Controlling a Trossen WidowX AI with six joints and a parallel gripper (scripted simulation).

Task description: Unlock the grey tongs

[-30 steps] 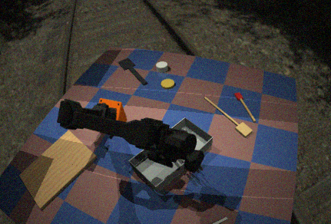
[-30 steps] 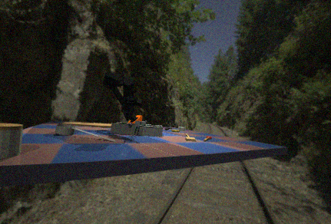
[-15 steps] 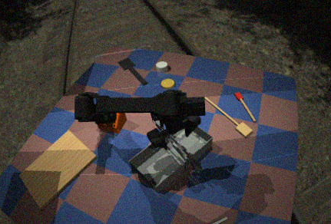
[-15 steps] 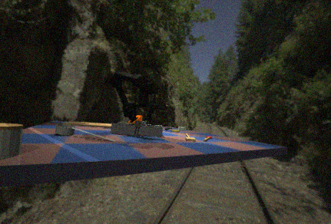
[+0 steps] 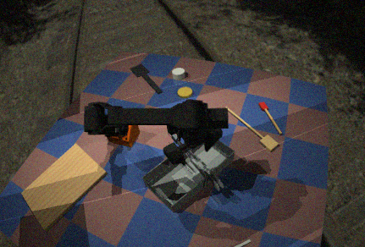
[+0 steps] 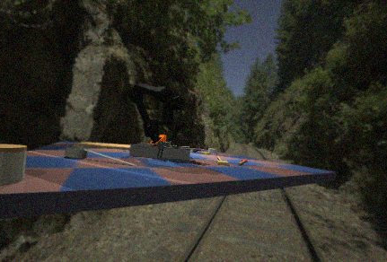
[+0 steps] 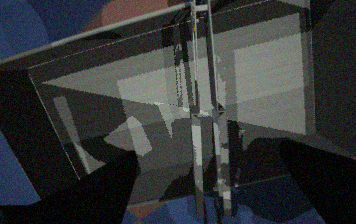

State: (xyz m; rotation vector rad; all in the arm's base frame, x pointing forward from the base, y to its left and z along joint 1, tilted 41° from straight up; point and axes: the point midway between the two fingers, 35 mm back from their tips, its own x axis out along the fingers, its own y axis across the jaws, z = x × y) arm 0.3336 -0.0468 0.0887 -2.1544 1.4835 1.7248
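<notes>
My gripper tip is now 20 mm past the roasting tin, 10 mm to the left of it and 70 mm above it. Round my gripper tip: wooden board: 510 mm behind, 210 mm to the right, 90 mm below; then black spatula: 420 mm behind, 520 mm to the left, 90 mm below; then red-tipped stick: 240 mm ahead, 350 mm to the left, 90 mm below.
</notes>
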